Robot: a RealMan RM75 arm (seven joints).
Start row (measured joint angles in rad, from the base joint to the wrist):
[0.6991 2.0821 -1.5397 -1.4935 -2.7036 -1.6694 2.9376]
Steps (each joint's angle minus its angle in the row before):
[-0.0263 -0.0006 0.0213 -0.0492 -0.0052 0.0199 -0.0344]
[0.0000 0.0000 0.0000 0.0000 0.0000 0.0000 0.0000]
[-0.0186 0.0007 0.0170 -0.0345 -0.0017 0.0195 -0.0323]
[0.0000 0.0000 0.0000 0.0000 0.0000 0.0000 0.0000]
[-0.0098 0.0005 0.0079 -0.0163 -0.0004 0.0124 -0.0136]
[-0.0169 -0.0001 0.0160 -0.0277 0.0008 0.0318 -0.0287]
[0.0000 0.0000 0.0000 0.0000 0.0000 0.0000 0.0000]
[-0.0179 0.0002 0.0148 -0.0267 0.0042 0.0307 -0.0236]
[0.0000 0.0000 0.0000 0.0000 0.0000 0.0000 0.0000]
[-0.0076 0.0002 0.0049 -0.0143 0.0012 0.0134 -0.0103]
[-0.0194 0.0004 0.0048 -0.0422 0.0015 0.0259 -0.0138]
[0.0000 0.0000 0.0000 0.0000 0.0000 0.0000 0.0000]
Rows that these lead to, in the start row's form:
[0.6728 2.0815 -1.5184 -1.5427 -2.7088 -1.6495 2.9032]
[0.6728 2.0815 -1.5184 -1.5427 -2.7088 -1.6495 2.9032]
[0.6542 2.0822 -1.5014 -1.5772 -2.7105 -1.6300 2.8709]
[0.6542 2.0822 -1.5014 -1.5772 -2.7105 -1.6300 2.8709]
[0.6444 2.0827 -1.4935 -1.5935 -2.7109 -1.6176 2.8573]
[0.6275 2.0826 -1.4775 -1.6212 -2.7101 -1.5858 2.8286]
[0.6275 2.0826 -1.4775 -1.6212 -2.7101 -1.5858 2.8286]
[0.6096 2.0828 -1.4627 -1.6479 -2.7059 -1.5551 2.8050]
[0.6096 2.0828 -1.4627 -1.6479 -2.7059 -1.5551 2.8050]
[0.6020 2.0830 -1.4578 -1.6622 -2.7047 -1.5417 2.7947]
[0.5826 2.0834 -1.4530 -1.7044 -2.7032 -1.5158 2.7809]
[0.5826 2.0834 -1.4530 -1.7044 -2.7032 -1.5158 2.7809]

